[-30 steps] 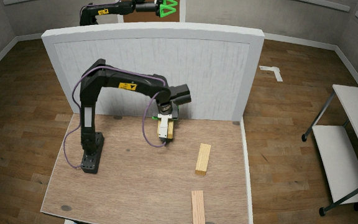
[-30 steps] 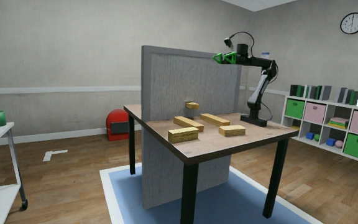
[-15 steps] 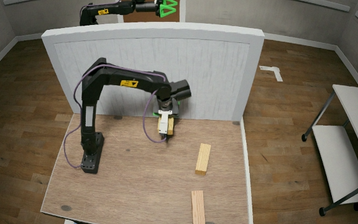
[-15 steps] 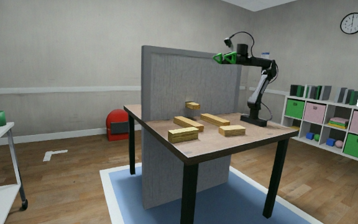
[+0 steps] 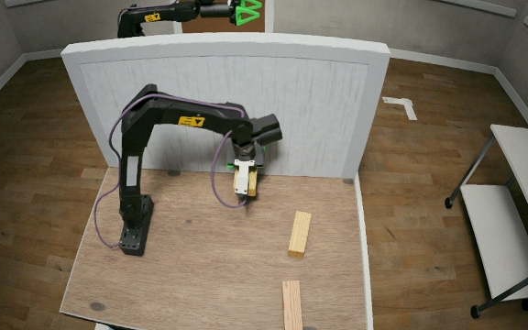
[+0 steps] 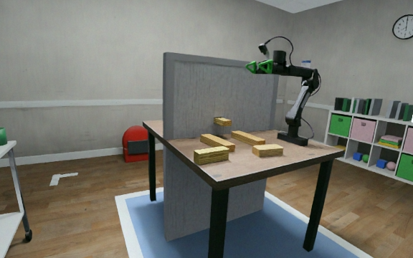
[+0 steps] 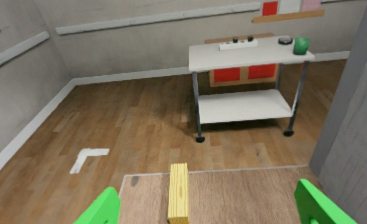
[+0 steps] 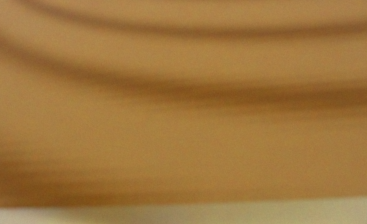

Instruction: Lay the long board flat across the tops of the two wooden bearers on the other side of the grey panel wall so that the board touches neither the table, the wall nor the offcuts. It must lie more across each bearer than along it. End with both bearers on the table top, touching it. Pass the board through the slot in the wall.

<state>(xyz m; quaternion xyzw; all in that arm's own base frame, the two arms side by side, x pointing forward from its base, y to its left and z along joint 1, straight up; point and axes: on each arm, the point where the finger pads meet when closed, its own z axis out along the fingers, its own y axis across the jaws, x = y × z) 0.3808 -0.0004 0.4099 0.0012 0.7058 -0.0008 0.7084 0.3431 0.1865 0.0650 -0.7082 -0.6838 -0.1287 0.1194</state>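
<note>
Right now the long board is 5 cm to the left of my right hand.
</note>
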